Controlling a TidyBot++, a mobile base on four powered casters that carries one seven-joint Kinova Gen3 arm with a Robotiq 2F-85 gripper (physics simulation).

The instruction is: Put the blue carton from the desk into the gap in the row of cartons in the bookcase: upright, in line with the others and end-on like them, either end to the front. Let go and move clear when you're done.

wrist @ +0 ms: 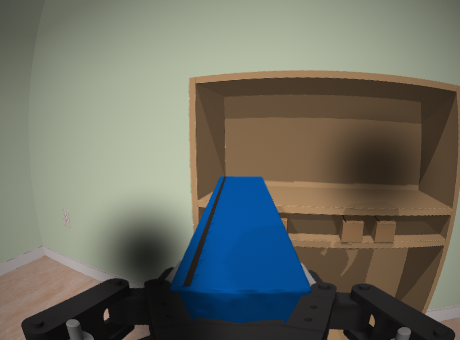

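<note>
The blue carton (245, 235) fills the lower middle of the wrist view, its long top face with a dark stripe along the left edge pointing away from me. My gripper (240, 277) is shut on it, with a finger on each side. The bookcase (192, 145) stands ahead and to the right, beyond the carton. In its low middle compartment two brown cartons (352, 232) (385, 232) stand end-on, apart from each other. The edge of another brown carton (284, 224) shows beside the blue carton, with an open space between it and those two. The blue carton hides the compartment's left part.
The bookcase has a large open bay above the row and another bay below it. A pale green wall (120, 125) with an outlet (66, 218) is behind and to the left. Wooden floor (45, 285) shows at the lower left. Dark round shadows lie on the wall and the upper bay.
</note>
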